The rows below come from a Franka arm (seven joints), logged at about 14 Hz.
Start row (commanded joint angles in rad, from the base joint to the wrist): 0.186, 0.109, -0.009, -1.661, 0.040, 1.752, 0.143
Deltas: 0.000, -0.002, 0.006, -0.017, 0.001, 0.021, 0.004; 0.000, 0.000, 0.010, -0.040, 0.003, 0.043, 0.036; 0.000, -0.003, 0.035, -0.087, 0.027, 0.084, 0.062; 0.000, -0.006, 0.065, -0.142, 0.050, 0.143, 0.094; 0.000, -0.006, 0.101, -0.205, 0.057, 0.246, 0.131; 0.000, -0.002, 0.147, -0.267, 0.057, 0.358, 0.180; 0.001, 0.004, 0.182, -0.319, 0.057, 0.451, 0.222; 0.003, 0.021, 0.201, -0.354, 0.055, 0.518, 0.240; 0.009, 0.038, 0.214, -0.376, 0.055, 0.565, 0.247; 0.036, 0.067, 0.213, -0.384, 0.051, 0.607, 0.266; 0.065, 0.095, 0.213, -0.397, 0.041, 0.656, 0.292; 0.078, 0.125, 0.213, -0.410, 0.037, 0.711, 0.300; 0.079, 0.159, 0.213, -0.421, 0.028, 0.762, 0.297; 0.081, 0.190, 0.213, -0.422, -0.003, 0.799, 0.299; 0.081, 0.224, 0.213, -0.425, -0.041, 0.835, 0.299
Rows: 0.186, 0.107, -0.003, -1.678, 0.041, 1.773, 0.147; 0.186, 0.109, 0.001, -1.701, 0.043, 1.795, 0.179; 0.186, 0.106, 0.026, -1.748, 0.067, 1.836, 0.205; 0.186, 0.103, 0.056, -1.803, 0.090, 1.895, 0.237; 0.186, 0.103, 0.092, -1.866, 0.097, 1.998, 0.274; 0.186, 0.107, 0.138, -1.928, 0.097, 2.110, 0.323; 0.187, 0.113, 0.173, -1.980, 0.097, 2.203, 0.365; 0.189, 0.130, 0.192, -2.015, 0.095, 2.270, 0.383; 0.195, 0.147, 0.205, -2.037, 0.095, 2.317, 0.390; 0.222, 0.176, 0.204, -2.045, 0.091, 2.359, 0.409; 0.251, 0.204, 0.204, -2.058, 0.081, 2.408, 0.435; 0.264, 0.234, 0.204, -2.071, 0.077, 2.463, 0.443; 0.265, 0.268, 0.204, -2.082, 0.068, 2.514, 0.440; 0.267, 0.299, 0.204, -2.083, 0.037, 2.551, 0.442; 0.267, 0.333, 0.204, -2.086, -0.001, 2.587, 0.442
